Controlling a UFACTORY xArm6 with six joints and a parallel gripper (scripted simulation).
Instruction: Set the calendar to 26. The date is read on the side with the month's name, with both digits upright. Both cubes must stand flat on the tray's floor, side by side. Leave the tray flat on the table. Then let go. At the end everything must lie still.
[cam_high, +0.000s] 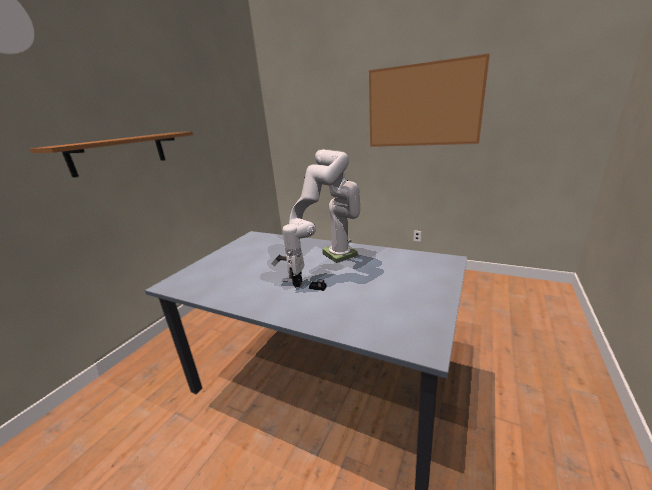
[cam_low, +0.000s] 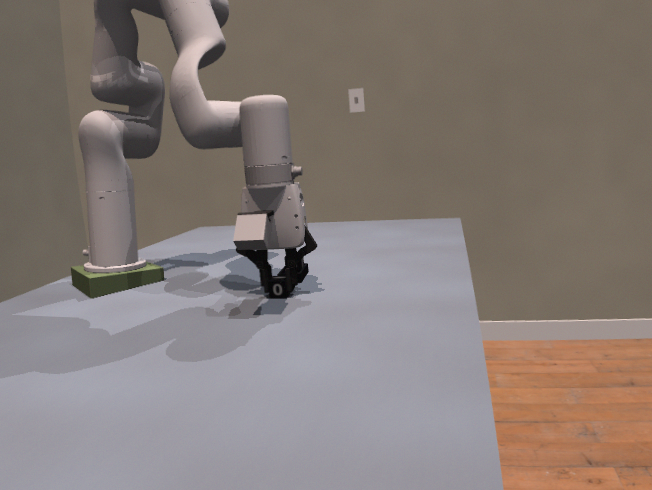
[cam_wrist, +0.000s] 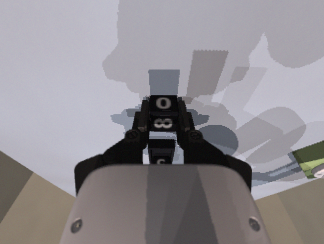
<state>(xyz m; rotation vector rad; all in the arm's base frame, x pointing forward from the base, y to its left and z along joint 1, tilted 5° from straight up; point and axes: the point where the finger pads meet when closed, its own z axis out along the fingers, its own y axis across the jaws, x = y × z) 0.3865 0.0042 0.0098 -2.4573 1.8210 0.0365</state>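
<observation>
The black cube lies 1 cm below my hand. Round my hand: black calendar tray (10 cm to the left, 3 cm behind, 2 cm below).
</observation>
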